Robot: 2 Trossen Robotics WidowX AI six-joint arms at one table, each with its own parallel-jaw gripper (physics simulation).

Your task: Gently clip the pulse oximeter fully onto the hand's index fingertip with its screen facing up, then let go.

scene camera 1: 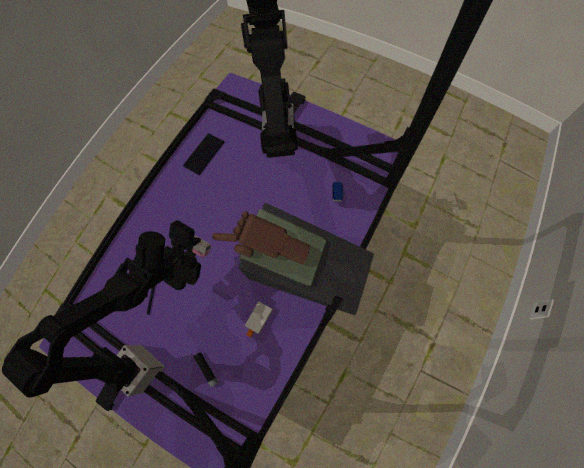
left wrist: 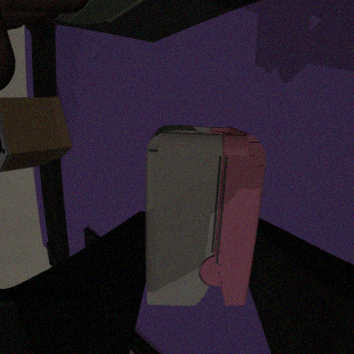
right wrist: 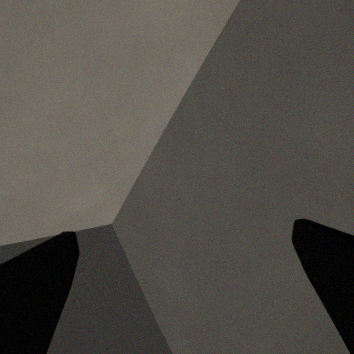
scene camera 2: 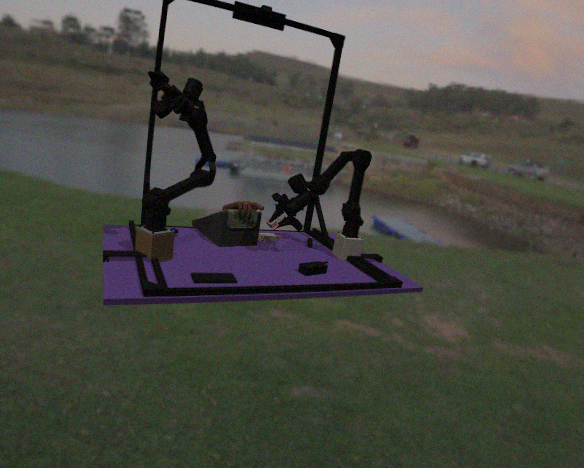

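Pixels of known places: left gripper, between the fingertips: (scene camera 1: 198, 244) (left wrist: 194, 223) (scene camera 2: 271, 225); right gripper, between the fingertips: (right wrist: 186, 236) (scene camera 2: 154, 78); left arm's base, origin of its link: (scene camera 1: 125, 370) (scene camera 2: 350, 235); right arm's base, origin of its link: (scene camera 2: 155, 228).
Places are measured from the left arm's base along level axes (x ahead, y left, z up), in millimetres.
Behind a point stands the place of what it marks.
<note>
The brown hand (scene camera 1: 262, 235) {x 507, y -97, z 86 mm} (scene camera 2: 243, 205) {x 510, y -27, z 89 mm} lies on a green pad, its index finger (scene camera 1: 226, 237) sticking out to the left in scene camera 1. My left gripper (scene camera 1: 196, 252) {x 396, y 45, z 33 mm} (scene camera 2: 278, 220) {x 396, y 45, z 33 mm} (left wrist: 194, 223) {x 396, y 45, z 33 mm} is shut on the white and pink pulse oximeter (scene camera 1: 201, 247) {x 393, y 21, z 58 mm} (scene camera 2: 272, 224) {x 400, y 66, z 41 mm} (left wrist: 182, 215) {x 386, y 30, z 53 mm}. It holds it in the air, apart from the finger, a little below and left of the fingertip in scene camera 1. In the left wrist view the white and pink halves stand side by side; the screen face is hidden. My right gripper (scene camera 2: 157, 94) (right wrist: 186, 236) {x 911, y 206, z 529 mm} is open and empty, raised high.
The green pad (scene camera 1: 320, 252) {x 577, y -227, z -5 mm} rests on a dark wedge (scene camera 1: 350, 267) {x 603, y -315, z -58 mm} (scene camera 2: 220, 235) {x 590, y -37, z -53 mm}. A white box (scene camera 1: 259, 316) {x 343, y -187, z -77 mm} with an orange end, a dark tube (scene camera 1: 204, 367) {x 132, y -150, z -80 mm}, a blue item (scene camera 1: 337, 191) {x 785, y -150, z -73 mm}, a flat black pad (scene camera 1: 204, 154) {x 654, y 305, z -97 mm} (scene camera 2: 214, 278) {x 657, y 327, z -97 mm} and a black case (scene camera 2: 313, 268) {x 261, y 243, z -76 mm} lie around.
</note>
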